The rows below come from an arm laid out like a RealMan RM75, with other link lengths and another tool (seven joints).
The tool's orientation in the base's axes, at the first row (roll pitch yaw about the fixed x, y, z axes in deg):
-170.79 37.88 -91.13
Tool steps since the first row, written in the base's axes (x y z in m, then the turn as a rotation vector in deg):
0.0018 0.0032 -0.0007 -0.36 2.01 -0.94
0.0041 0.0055 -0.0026 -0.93 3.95 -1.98
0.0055 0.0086 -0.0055 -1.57 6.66 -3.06
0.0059 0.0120 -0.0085 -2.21 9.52 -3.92
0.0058 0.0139 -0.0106 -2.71 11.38 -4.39
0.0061 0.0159 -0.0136 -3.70 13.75 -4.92
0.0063 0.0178 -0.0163 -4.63 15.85 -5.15
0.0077 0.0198 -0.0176 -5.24 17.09 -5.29
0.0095 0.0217 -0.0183 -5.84 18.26 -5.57
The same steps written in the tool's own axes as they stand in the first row. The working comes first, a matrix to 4 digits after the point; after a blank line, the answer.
The tool's axes in the first row as the columns of a matrix, in the base's axes (used below as rounded here):
-0.0156 -0.9850 0.1720
-0.7891 0.1177 0.6028
-0.6140 -0.1263 -0.7791

-0.0021 -0.0013 0.0028 -1.00 0.71 1.88
-0.0028 -0.0031 0.0060 -1.89 1.63 3.76
-0.0035 -0.0037 0.0104 -3.35 2.72 6.13
-0.0043 -0.0033 0.0149 -5.07 3.79 8.41
-0.0046 -0.0027 0.0176 -6.24 4.56 9.81
-0.0043 -0.0024 0.0212 -7.77 5.88 11.49
-0.0041 -0.0021 0.0245 -9.27 7.08 12.77
-0.0049 -0.0030 0.0270 -10.16 7.84 13.52
-0.0060 -0.0045 0.0290 -10.90 8.61 14.34

